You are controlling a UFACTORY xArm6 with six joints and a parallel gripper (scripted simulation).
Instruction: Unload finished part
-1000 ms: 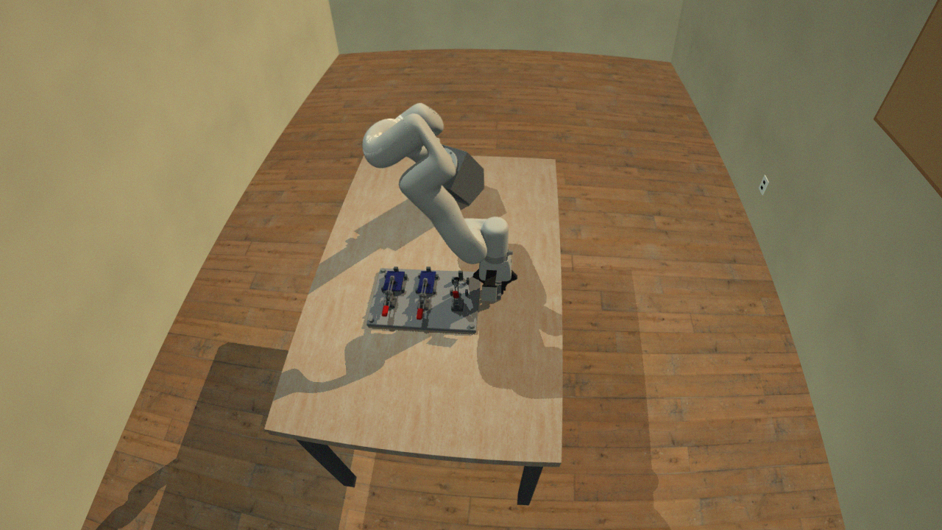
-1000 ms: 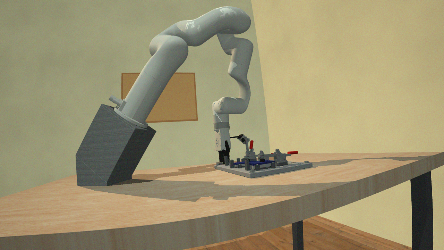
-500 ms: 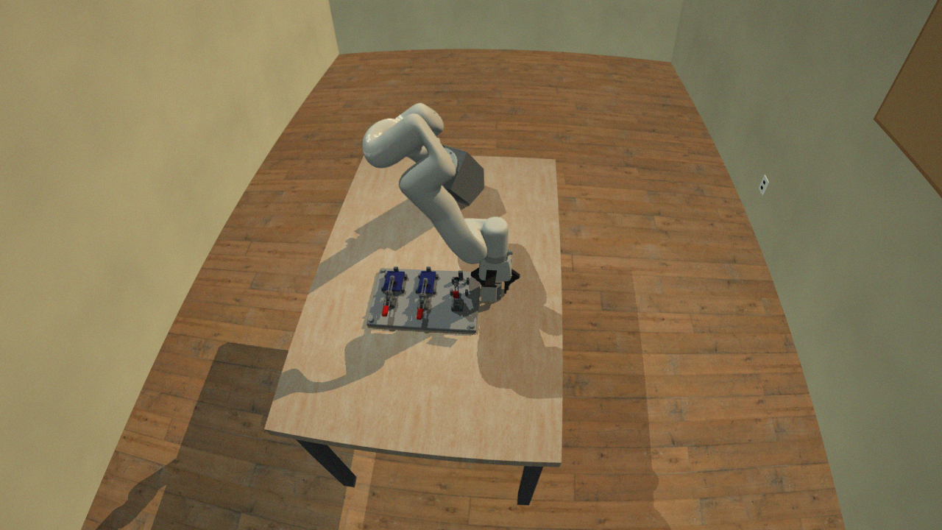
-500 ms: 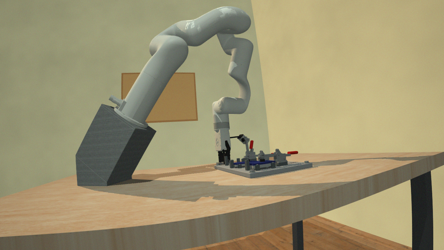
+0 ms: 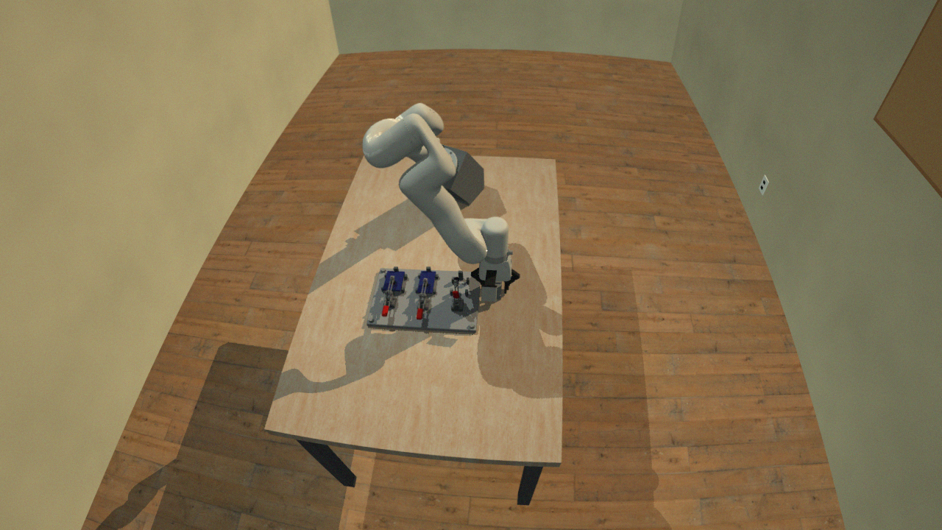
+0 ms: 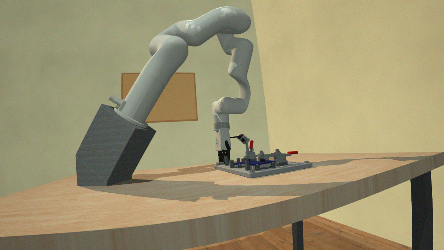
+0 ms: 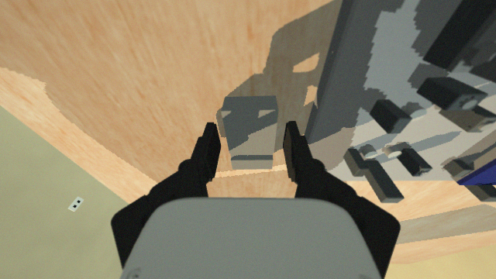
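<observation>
Right now the grey part is 1 cm below my hand and 1 cm behind it. From my hand the other things lie so: fixture plate 23 cm to the right, 2 cm behind, 1 cm below; then blank 32 cm to the right, 9 cm behind, 1 cm above.
</observation>
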